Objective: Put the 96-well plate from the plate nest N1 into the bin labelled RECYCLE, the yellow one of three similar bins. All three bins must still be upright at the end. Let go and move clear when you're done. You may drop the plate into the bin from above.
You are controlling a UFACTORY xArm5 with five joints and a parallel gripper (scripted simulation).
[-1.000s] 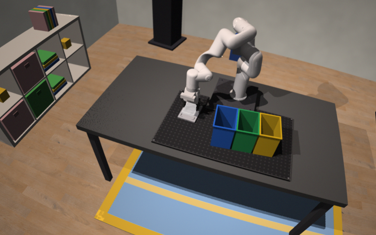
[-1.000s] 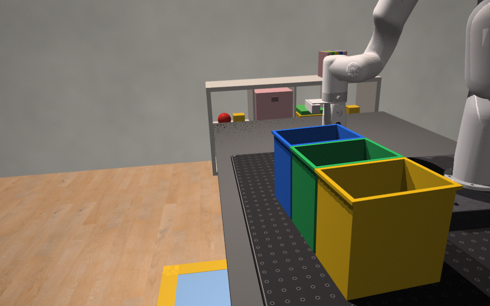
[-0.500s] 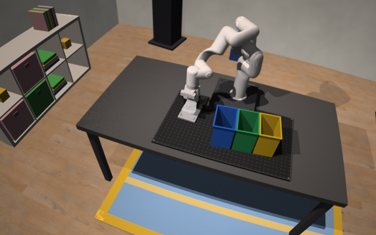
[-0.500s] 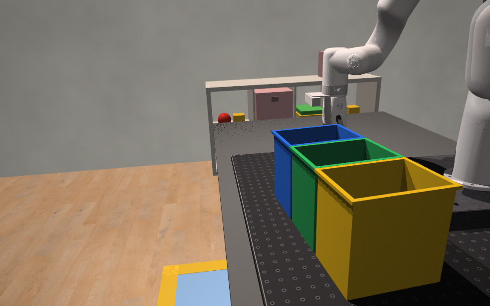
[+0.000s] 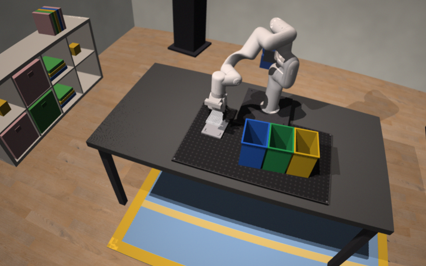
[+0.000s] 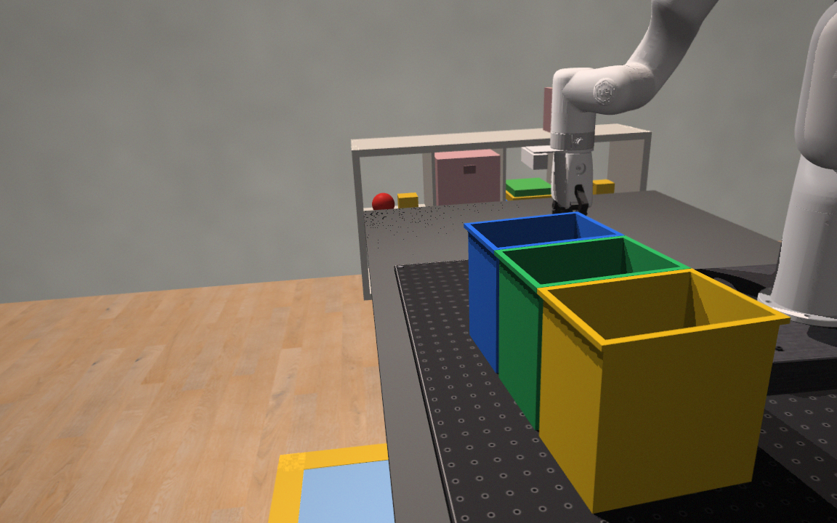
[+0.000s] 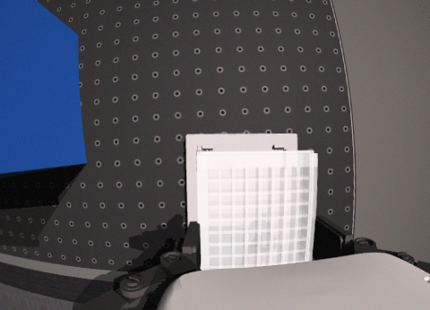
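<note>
Now: the plate nest 9 cm below my hand. Also, from my hand: blue bin: 9 cm ahead, 27 cm to the left, 1 cm below; green bin: 5 cm ahead, 40 cm to the left, 1 cm below; white 96-well plate: 1 cm below.
</note>
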